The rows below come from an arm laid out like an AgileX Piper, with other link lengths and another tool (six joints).
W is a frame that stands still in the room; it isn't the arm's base.
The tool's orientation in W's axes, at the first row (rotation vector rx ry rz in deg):
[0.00, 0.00, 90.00]
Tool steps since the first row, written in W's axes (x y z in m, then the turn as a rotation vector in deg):
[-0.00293, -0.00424, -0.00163, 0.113, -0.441, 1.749]
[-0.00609, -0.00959, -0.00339, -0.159, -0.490, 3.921]
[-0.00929, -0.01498, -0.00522, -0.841, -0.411, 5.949]
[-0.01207, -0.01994, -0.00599, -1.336, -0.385, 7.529]
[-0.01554, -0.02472, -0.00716, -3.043, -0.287, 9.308]
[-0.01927, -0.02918, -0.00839, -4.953, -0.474, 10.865]
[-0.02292, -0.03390, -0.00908, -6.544, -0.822, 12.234]
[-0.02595, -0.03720, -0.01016, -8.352, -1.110, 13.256]
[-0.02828, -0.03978, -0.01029, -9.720, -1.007, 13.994]
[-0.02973, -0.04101, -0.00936, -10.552, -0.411, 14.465]
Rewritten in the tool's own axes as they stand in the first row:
[-0.00424, 0.00293, -0.00163, -0.441, -0.113, 1.749]
[-0.00959, 0.00609, -0.00339, -0.490, 0.159, 3.921]
[-0.01498, 0.00929, -0.00522, -0.411, 0.841, 5.949]
[-0.01994, 0.01207, -0.00599, -0.385, 1.336, 7.529]
[-0.02472, 0.01554, -0.00716, -0.287, 3.043, 9.308]
[-0.02918, 0.01927, -0.00839, -0.474, 4.953, 10.865]
[-0.03390, 0.02292, -0.00908, -0.822, 6.544, 12.234]
[-0.03720, 0.02595, -0.01016, -1.110, 8.352, 13.256]
[-0.03978, 0.02828, -0.01029, -1.007, 9.720, 13.994]
[-0.04101, 0.02973, -0.00936, -0.411, 10.552, 14.465]

